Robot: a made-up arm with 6 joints.
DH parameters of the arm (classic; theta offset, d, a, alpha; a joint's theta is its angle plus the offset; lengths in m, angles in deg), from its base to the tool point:
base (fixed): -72.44 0 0.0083 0
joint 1: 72.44 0.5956 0.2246 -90
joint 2: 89.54 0 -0.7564 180
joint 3: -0.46 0.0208 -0.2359 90
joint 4: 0 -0.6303 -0.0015 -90
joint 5: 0 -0.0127 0.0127 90
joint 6: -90 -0.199 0.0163 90
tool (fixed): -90 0.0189 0 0
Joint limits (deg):
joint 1: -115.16..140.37
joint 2: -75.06..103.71
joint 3: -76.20..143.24
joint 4: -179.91..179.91
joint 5: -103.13..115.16
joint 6: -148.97..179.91
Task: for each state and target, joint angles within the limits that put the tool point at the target. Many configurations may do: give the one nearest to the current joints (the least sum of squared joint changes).
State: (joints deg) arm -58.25 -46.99 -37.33 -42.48 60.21 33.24
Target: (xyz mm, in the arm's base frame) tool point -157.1 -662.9 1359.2
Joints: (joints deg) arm -92.47 -29.53 -48.98 -50.72 60.88 32.91
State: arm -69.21 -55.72 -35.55 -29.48 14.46 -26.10
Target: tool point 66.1 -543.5 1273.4
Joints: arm -79.68 -45.69 -55.19 -30.88 12.51 -26.71
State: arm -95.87 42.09 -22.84 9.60 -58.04 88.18
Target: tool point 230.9 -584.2 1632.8
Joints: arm -69.29 -17.11 5.86 0.49 -62.40 87.81
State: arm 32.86 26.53 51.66 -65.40 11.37 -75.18
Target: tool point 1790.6 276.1 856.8
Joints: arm 11.02 73.15 58.18 -61.78 10.98 -73.47
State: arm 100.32 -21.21 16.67 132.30 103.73 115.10
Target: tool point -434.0 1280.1 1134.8
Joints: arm 103.62 36.23 21.88 127.68 84.53 116.59
